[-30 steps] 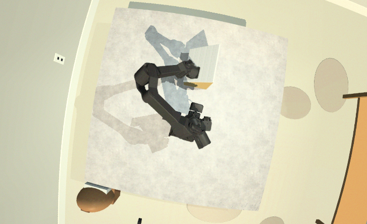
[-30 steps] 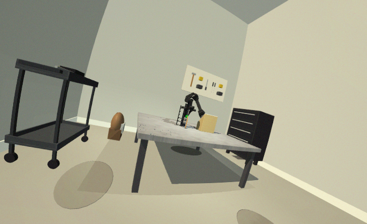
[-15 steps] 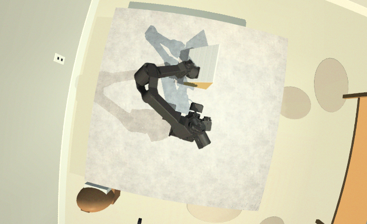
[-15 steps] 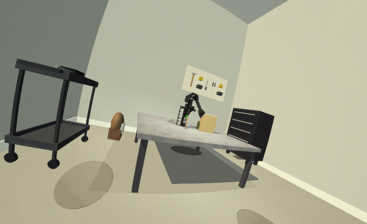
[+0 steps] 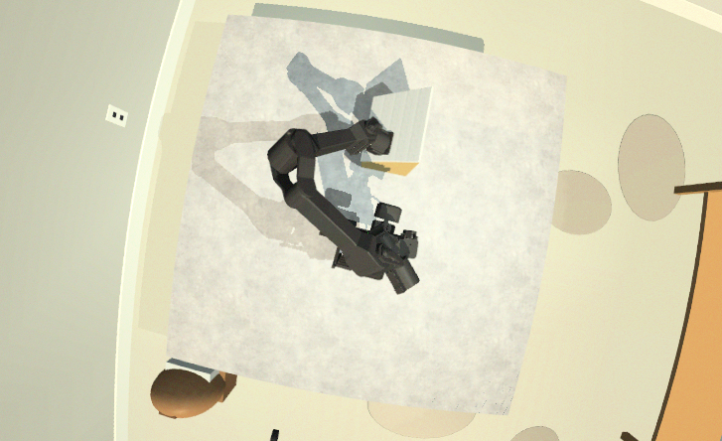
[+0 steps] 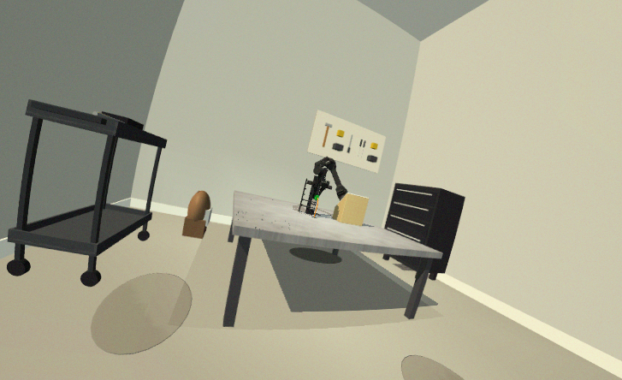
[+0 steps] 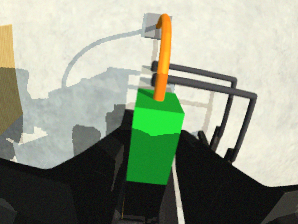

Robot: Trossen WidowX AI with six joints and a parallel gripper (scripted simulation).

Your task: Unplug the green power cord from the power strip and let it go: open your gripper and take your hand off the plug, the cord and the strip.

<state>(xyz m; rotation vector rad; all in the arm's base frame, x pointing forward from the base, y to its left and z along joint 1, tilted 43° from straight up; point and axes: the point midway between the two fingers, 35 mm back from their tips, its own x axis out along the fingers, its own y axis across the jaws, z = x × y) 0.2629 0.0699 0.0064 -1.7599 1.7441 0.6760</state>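
My gripper tip is now 3 cm to the left of the green plug.
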